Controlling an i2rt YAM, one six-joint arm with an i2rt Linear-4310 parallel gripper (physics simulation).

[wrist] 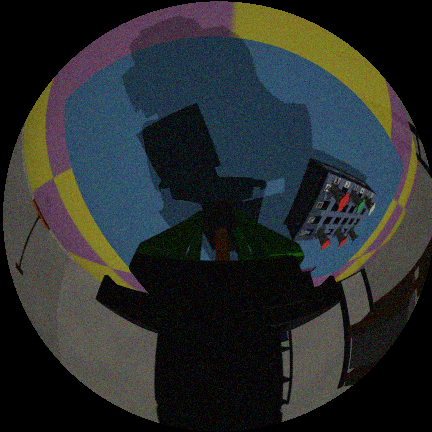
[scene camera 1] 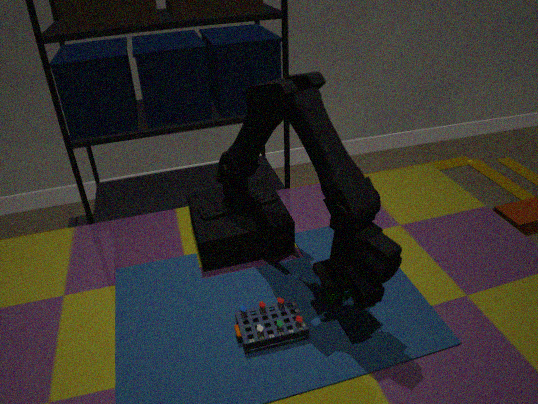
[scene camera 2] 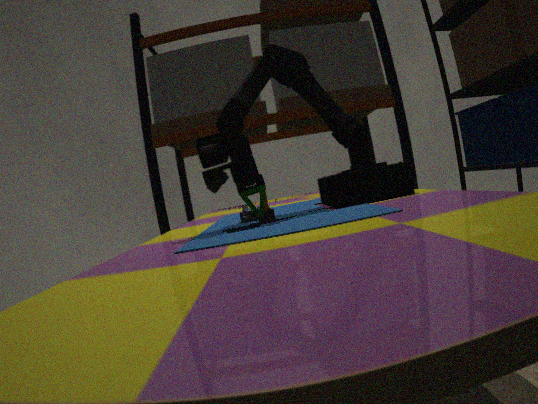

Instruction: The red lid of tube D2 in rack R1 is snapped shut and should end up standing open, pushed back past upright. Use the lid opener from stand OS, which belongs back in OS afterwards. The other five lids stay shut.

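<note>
My gripper has green fingers and is shut on the orange-brown handle of the lid opener. The opener stands upright in the dark stand OS on the blue mat. The grey rack R1 stands to the left of the gripper in scene camera 1. It holds tubes with three red lids, a blue lid, a white lid and a green lid. All lids look shut. I cannot tell which red one is D2.
The arm's black base sits at the back edge of the mat. A dark shelf unit with blue bins stands behind it. Purple and yellow floor tiles surround the mat.
</note>
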